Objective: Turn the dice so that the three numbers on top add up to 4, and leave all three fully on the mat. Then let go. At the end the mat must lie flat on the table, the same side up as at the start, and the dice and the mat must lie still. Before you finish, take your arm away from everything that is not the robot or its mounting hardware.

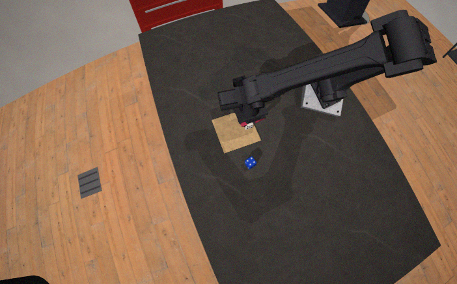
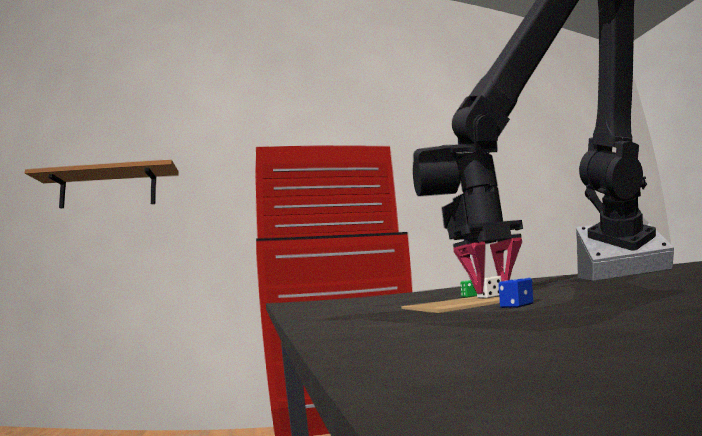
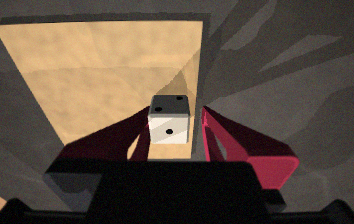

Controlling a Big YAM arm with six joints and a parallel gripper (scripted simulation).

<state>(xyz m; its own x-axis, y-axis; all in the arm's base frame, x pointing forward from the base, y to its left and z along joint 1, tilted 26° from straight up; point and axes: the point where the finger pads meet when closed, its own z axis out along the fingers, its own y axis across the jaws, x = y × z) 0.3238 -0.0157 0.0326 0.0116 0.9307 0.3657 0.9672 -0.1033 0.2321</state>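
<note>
The white die lies 1 cm ahead of my hand. From my hand the other things lie so: blue die: 14 cm to the left, 5 cm ahead, 1 cm below; green die: 13 cm to the right, 4 cm behind, 1 cm below; tan mat: 5 cm ahead, 2 cm below.
</note>
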